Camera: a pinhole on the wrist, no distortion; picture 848 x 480 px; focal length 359.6 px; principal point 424.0 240.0 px. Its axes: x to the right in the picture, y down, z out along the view. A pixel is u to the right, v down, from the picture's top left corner.
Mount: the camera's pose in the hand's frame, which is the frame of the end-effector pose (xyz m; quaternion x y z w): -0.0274 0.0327 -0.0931 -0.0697 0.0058 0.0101 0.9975
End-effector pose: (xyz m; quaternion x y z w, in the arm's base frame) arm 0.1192 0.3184 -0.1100 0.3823 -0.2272 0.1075 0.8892
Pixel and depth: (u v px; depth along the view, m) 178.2 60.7 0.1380
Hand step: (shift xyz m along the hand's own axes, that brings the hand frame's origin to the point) -0.1189 -0.0180 0.0543
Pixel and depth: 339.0 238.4 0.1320
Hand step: -0.0572 0.0499 0.0381
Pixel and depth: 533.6 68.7 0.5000
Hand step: 0.1350 -0.1306 0.4331
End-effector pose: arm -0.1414 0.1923 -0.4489 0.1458 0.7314 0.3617 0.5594
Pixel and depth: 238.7 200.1 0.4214
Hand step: -0.2392 0.0409 0.3335
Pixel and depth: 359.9 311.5 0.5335
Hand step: -0.1193 0.2101 0.4217
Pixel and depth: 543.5 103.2 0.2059
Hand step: 0.0447 -0.0149 0.1208
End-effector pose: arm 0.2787 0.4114 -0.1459 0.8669 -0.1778 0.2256 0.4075
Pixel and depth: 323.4 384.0 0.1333
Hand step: -0.0644 0.1034 0.0320
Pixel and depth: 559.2 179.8 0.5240
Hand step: 0.1767 0.0226 0.4354
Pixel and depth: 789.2 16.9 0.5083
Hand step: 0.5005 -0.1988 0.4473
